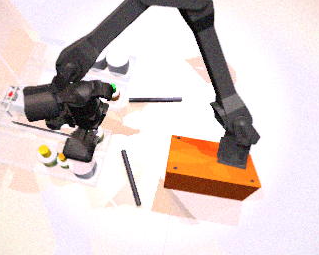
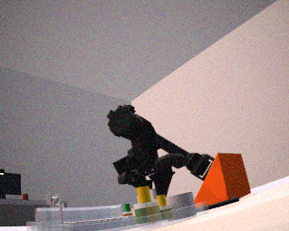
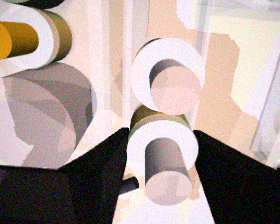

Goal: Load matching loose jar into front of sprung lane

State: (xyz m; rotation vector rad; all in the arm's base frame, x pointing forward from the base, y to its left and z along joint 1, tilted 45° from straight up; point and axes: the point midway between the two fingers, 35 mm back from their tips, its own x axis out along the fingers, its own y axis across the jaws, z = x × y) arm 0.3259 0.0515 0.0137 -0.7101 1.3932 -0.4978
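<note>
Right now the lane is 14 cm ahead of my gripper tip, 1 cm to the right of it and 2 cm below it.
</note>
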